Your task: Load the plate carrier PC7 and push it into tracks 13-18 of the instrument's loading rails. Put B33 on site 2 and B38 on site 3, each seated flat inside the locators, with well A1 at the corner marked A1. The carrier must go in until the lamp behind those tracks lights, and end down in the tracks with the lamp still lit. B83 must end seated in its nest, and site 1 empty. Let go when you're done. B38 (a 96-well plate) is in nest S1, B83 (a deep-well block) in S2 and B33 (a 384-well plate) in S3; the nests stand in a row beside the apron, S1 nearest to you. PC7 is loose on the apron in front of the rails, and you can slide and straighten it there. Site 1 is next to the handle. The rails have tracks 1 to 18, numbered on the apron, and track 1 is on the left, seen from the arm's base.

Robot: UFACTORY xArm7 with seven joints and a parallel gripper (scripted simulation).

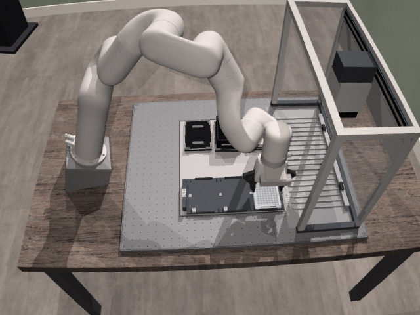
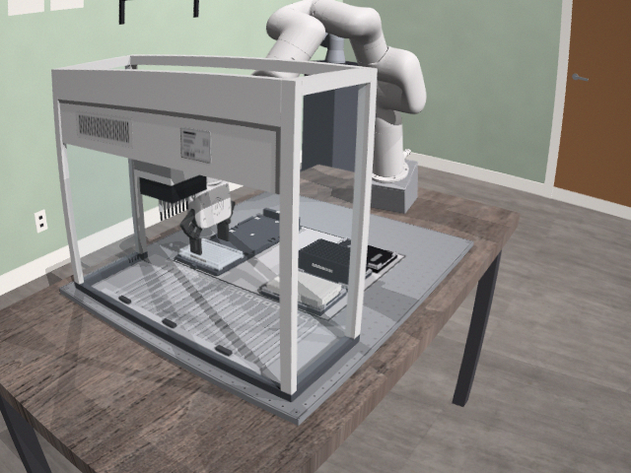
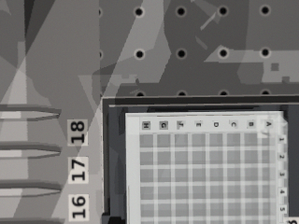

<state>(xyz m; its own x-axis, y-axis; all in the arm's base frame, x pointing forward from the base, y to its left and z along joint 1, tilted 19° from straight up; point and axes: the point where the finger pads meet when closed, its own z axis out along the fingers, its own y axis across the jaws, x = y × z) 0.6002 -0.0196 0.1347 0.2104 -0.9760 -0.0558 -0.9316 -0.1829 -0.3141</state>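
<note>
Now: hand 30 mm above the 96-well plate B38. Also, from my hand: nest S3: 50 mm behind, 250 mm to the left, 40 mm below; then cream 384-well plate B33: 50 mm behind, 250 mm to the left, 30 mm below; then dark carrier PC7: 110 mm behind, 20 mm to the right, 30 mm below.
</note>
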